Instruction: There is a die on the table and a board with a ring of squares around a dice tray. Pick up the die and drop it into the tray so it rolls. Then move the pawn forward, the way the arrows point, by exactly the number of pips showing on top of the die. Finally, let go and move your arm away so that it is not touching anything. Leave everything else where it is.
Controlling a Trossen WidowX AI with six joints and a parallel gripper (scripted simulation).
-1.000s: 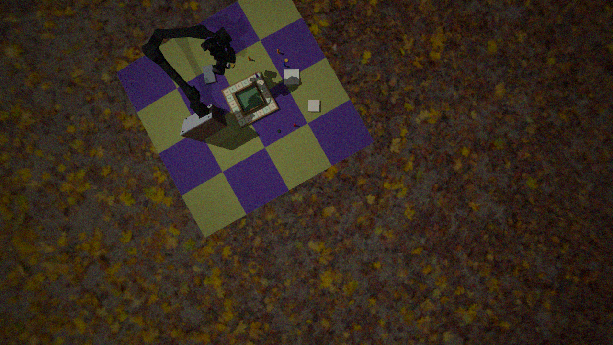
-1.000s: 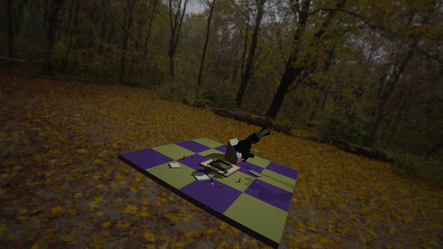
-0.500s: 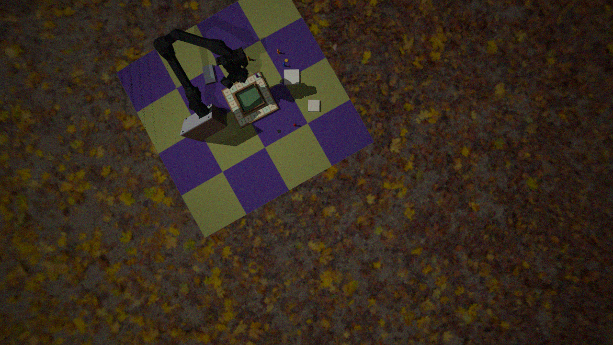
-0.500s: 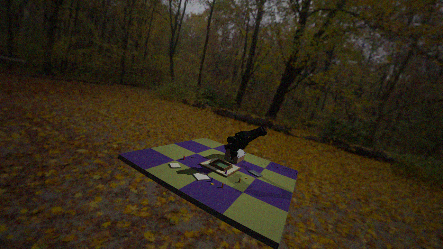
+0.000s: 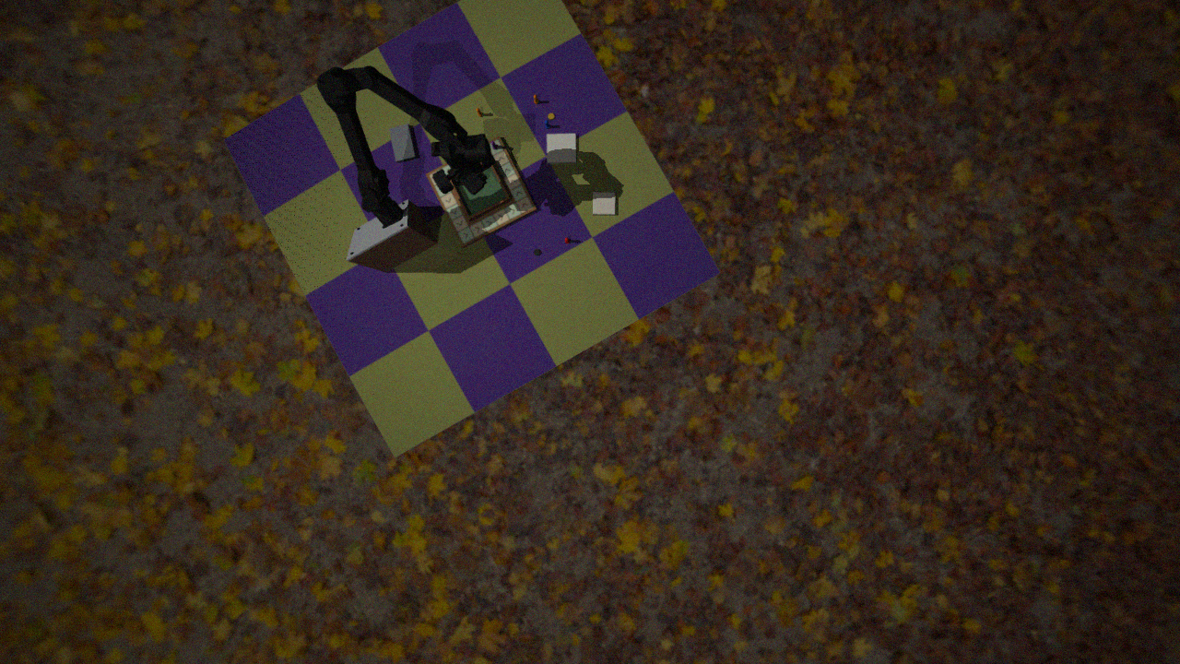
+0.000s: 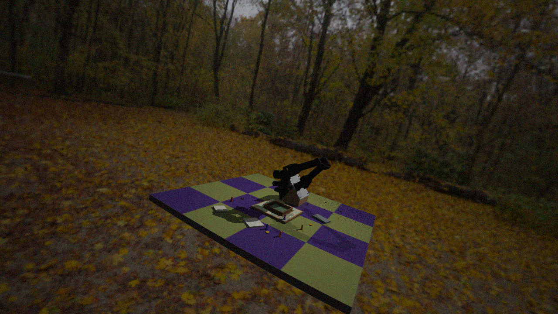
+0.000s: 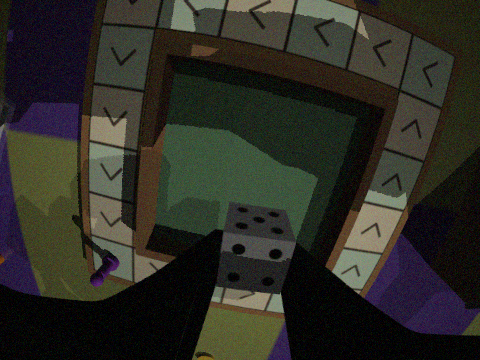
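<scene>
Right now my gripper tip is 120 mm to the right of the purple pawn, 100 mm short of it and 60 mm above it. From my gripper tip the other things lie so: grey card (270 mm to the left, 190 mm behind, 90 mm below); white die (right at my gripper tip); green dice tray (80 mm below, 10 mm to the right).
</scene>
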